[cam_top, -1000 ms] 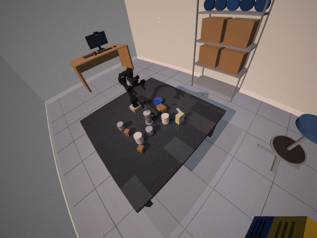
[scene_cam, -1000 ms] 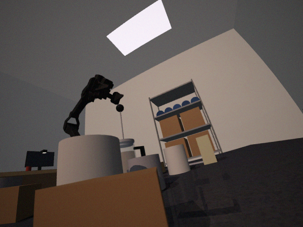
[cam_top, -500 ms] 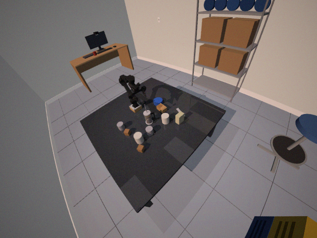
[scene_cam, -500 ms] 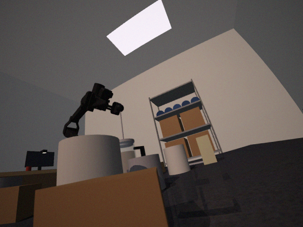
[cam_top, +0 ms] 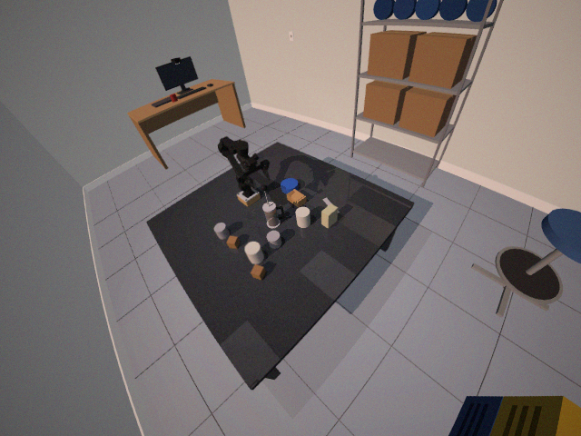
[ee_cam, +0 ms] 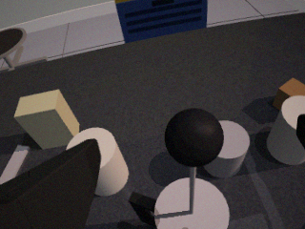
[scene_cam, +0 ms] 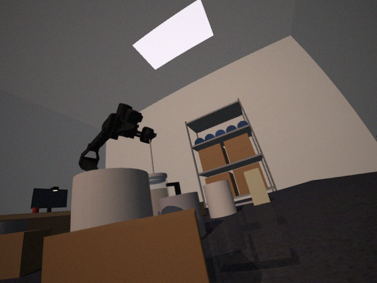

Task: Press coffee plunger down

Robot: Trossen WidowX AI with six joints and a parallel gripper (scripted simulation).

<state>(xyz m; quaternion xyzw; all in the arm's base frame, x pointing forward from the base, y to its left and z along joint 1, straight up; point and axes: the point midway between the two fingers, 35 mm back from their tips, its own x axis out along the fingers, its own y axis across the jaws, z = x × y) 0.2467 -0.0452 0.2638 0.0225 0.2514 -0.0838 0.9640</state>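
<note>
My gripper tip is now 16 cm above the coffee press, 2 cm short of it and 1 cm to the right of it. Also, from my gripper tip: cream box 27 cm ahead, 24 cm below, 20 cm to the left; then blue disc 29 cm to the left, 28 cm below, 13 cm behind; then brown box 27 cm below, 22 cm to the left.
</note>
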